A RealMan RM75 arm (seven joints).
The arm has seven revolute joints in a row. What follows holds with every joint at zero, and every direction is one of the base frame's.
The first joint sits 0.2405 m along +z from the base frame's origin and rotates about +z.
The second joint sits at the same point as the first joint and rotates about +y.
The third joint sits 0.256 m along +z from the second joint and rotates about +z.
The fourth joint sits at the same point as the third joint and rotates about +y.
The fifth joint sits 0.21 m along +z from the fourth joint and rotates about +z.
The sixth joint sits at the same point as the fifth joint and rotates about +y.
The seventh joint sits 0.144 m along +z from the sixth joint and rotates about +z.
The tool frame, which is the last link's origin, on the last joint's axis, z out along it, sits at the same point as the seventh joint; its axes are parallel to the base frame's.
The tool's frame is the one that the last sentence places.
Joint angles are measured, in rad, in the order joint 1, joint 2, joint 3, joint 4, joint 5, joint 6, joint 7. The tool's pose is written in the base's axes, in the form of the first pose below.
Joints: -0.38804 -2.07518 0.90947 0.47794 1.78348 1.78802 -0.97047
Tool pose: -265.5 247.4 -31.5; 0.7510 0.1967 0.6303; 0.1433 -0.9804 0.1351; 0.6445 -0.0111 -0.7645
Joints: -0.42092 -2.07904 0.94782 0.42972 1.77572 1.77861 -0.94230
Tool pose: -258.1 247.4 -42.5; 0.7523 0.1644 0.6380; 0.1399 -0.9861 0.0893; 0.6438 0.0221 -0.7649
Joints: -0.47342 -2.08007 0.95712 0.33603 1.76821 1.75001 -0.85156
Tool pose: -251.3 250.3 -55.4; 0.7525 0.1215 0.6473; 0.0988 -0.9925 0.0713; 0.6512 0.0103 -0.7589
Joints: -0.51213 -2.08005 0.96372 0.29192 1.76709 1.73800 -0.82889
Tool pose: -244.6 254.1 -61.5; 0.7534 0.1001 0.6500; 0.0900 -0.9947 0.0489; 0.6514 0.0217 -0.7584
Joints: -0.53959 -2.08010 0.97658 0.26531 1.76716 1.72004 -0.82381
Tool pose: -240.6 257.1 -66.6; 0.7617 0.0902 0.6416; 0.0915 -0.9953 0.0312; 0.6414 0.0349 -0.7664
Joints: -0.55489 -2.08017 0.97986 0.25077 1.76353 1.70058 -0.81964
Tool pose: -238.9 260.4 -69.4; 0.7679 0.0908 0.6341; 0.0898 -0.9954 0.0338; 0.6342 0.0310 -0.7726
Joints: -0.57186 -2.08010 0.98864 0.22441 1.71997 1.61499 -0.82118
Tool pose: -240.6 272.2 -75.4; 0.7834 0.1441 0.6046; 0.1023 -0.9894 0.1033; 0.6131 -0.0190 -0.7898
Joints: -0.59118 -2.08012 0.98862 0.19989 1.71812 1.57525 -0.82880
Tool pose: -240.5 276.7 -80.3; 0.7941 0.1669 0.5845; 0.1210 -0.9857 0.1171; 0.5957 -0.0222 -0.8029
